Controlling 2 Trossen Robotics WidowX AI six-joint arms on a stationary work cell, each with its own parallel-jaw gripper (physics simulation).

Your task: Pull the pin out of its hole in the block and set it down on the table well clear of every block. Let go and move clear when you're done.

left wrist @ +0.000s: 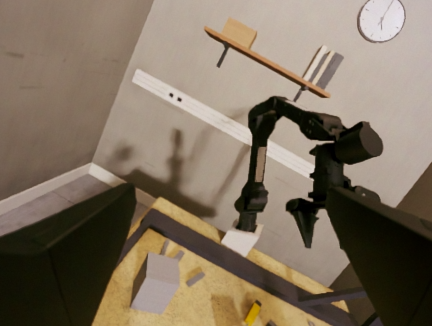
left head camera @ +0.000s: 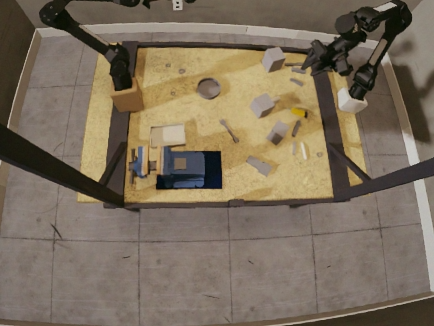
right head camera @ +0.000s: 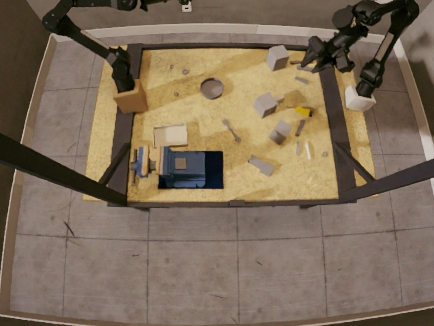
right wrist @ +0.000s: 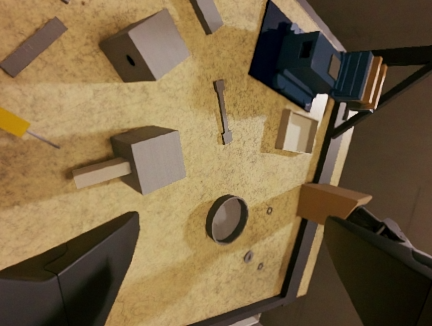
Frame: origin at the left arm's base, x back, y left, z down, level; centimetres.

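Seen in the pictures: left gripper, fingertip midpoint: [left wrist: 233, 195]; right gripper, fingertip midpoint: [left wrist: 324, 249] [left head camera: 306, 72] [right head camera: 306, 70] [right wrist: 232, 223]; left arm's base, link origin: [left head camera: 123, 85] [right head camera: 126, 87] [right wrist: 353, 213]; right arm's base, link origin: [left wrist: 246, 227] [left head camera: 355, 95] [right head camera: 363, 93].
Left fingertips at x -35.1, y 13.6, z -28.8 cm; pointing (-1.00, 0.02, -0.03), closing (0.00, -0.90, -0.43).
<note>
Offsets run from my left fingertips to a thing's middle.
A beige-grey pin @(dx -23.8, dy -25.9, dz +39.0 cm) [left head camera: 276, 100] [right head camera: 280, 98] [right wrist: 102, 172] sticks out sideways from a grey block @(dx -18.6, dy -27.5, dz +38.6 cm) [left head camera: 262, 106] [right head camera: 264, 105] [right wrist: 159, 159]; its inner end is hidden in the block. A second grey block @(dx -20.9, dy -40.9, dz +37.5 cm) [left head camera: 277, 132] [right head camera: 280, 132] [right wrist: 157, 45] shows a dark hole in the right wrist view. A third grey block @(dx -30.7, dy -5.6, dz +37.5 cm) [left head camera: 273, 60] [right head camera: 277, 58] [left wrist: 157, 284] stands near the back edge. My right gripper [left head camera: 308, 58] [right head camera: 308, 55] [right wrist: 232, 223] is open and empty above the table's back right. My left gripper is open and empty, raised high, mostly cut off by the top of both head views.
A yellow-handled screwdriver @(dx -33.9, dy -31.2, dz +41.1 cm) [left head camera: 299, 112] [right wrist: 14, 122] lies near the pin. Several small grey bars lie on the right. A wrench @(dx -2.7, dy -34.8, dz +41.7 cm) [left head camera: 229, 131] [right wrist: 223, 112], a round dish @(dx +1.3, dy -13.8, dz +41.0 cm) [left head camera: 208, 89], a shallow tray @(dx +22.2, dy -32.3, dz +40.9 cm) [left head camera: 175, 134] and a blue vise @(dx +21.1, dy -46.6, dz +34.6 cm) [left head camera: 187, 170] [right wrist: 305, 65] stand farther left.
</note>
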